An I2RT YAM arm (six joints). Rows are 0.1 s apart.
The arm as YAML. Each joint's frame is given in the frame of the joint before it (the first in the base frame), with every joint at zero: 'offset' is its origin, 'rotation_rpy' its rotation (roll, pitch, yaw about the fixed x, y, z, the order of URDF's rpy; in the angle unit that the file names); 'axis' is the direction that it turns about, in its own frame. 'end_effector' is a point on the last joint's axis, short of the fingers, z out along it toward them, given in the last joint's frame.
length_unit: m
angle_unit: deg
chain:
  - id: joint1
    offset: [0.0, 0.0, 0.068]
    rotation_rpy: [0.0, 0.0, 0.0]
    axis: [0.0, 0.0, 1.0]
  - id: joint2
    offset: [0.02, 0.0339, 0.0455]
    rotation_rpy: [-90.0, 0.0, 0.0]
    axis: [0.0, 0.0, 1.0]
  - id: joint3
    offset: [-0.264, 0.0, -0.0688]
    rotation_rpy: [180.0, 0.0, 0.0]
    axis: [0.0, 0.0, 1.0]
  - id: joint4
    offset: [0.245, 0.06, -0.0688]
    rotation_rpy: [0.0, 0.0, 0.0]
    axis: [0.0, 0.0, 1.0]
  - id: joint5
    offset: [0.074, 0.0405, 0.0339]
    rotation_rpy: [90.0, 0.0, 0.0]
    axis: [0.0, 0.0, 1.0]
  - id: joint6
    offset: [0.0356, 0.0, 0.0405]
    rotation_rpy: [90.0, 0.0, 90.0]
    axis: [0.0, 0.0, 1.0]
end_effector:
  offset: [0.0, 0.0, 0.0]
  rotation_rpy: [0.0, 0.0, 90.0]
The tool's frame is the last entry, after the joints.
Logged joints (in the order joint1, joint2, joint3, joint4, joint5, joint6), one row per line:
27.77 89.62 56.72 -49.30 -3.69 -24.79
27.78 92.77 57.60 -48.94 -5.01 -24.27
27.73 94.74 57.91 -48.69 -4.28 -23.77
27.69 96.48 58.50 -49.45 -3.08 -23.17
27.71 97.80 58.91 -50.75 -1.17 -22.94
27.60 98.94 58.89 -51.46 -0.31 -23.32
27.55 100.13 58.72 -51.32 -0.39 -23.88
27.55 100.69 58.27 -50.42 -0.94 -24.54
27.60 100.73 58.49 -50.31 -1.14 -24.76
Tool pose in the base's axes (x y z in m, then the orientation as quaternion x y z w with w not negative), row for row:
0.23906 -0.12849 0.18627 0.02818 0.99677 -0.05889 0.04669
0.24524 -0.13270 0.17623 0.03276 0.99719 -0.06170 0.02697
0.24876 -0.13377 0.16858 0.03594 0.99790 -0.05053 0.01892
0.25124 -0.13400 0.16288 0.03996 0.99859 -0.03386 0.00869
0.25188 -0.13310 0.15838 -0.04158 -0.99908 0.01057 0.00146
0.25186 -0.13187 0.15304 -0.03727 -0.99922 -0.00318 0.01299
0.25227 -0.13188 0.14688 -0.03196 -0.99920 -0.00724 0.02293
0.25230 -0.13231 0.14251 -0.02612 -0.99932 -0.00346 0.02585
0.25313 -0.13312 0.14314 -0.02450 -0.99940 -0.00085 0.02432
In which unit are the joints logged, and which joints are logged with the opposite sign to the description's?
The joints are logged in degrees. Opposite sign: joint1, joint5.
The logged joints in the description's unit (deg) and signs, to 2 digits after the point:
-27.77 89.62 56.72 -49.30 3.69 -24.79
-27.78 92.77 57.60 -48.94 5.01 -24.27
-27.73 94.74 57.91 -48.69 4.28 -23.77
-27.69 96.48 58.50 -49.45 3.08 -23.17
-27.71 97.80 58.91 -50.75 1.17 -22.94
-27.60 98.94 58.89 -51.46 0.31 -23.32
-27.55 100.13 58.72 -51.32 0.39 -23.88
-27.55 100.69 58.27 -50.42 0.94 -24.54
-27.60 100.73 58.49 -50.31 1.14 -24.76

